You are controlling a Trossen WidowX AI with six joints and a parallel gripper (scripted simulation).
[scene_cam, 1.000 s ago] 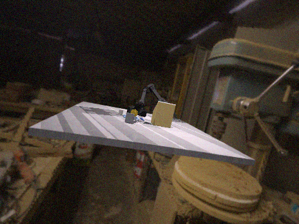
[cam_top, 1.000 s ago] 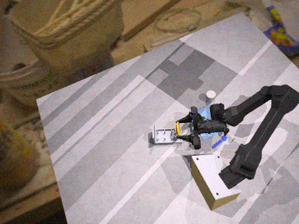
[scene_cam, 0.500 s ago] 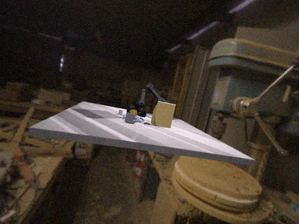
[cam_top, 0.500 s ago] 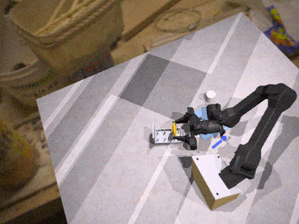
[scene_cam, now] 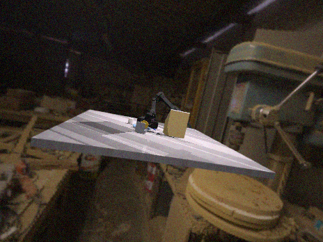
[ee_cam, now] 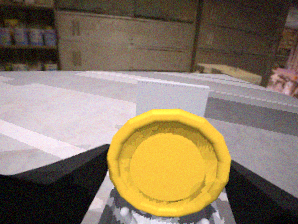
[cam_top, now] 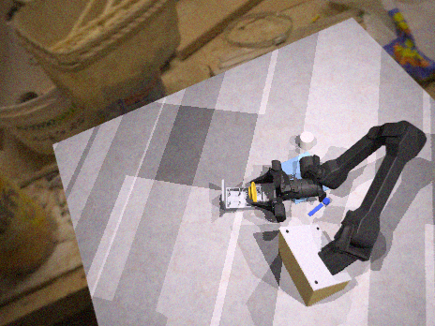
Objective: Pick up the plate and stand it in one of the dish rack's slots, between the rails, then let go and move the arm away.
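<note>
Now: gripper tip 30 mm above the dish rack, 20 mm to the right of it and 10 mm short of it. Also, from my gripper tip: light blue mat (180 mm to the right, 50 mm below, 20 mm behind); then yellow plate (10 mm to the right); then blue spoon (170 mm to the right, 130 mm behind, 50 mm below).
</note>
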